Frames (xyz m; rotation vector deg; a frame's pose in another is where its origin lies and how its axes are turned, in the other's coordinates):
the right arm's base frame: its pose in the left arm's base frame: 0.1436 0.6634 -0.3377 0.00 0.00 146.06
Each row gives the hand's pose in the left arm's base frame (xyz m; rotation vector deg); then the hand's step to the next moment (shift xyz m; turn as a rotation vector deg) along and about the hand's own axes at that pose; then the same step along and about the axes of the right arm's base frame.
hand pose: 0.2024 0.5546 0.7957 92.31 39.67 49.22
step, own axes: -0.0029 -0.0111 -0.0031 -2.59 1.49 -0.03
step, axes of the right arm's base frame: 0.0043 0.0010 -0.0110 -0.09 2.81 1.02
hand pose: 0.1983 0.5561 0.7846 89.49 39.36 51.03
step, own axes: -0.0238 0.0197 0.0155 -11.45 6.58 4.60
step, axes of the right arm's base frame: -0.0170 0.0264 0.0144 -5.13 12.30 4.25
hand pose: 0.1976 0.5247 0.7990 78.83 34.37 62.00
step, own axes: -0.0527 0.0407 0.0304 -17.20 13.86 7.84
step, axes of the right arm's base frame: -0.0313 0.0585 0.0310 -8.10 19.42 10.33
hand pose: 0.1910 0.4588 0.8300 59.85 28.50 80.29
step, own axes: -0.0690 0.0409 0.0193 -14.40 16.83 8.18
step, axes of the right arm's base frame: -0.0278 0.0741 0.0234 -6.19 18.18 13.74
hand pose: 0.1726 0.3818 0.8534 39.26 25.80 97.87
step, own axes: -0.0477 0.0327 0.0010 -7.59 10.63 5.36
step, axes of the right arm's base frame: -0.0165 0.0543 0.0114 -3.02 10.33 9.13
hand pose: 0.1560 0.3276 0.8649 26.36 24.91 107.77
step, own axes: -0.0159 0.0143 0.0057 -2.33 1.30 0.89
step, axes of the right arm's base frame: -0.0080 0.0178 0.0104 -1.57 2.02 1.17
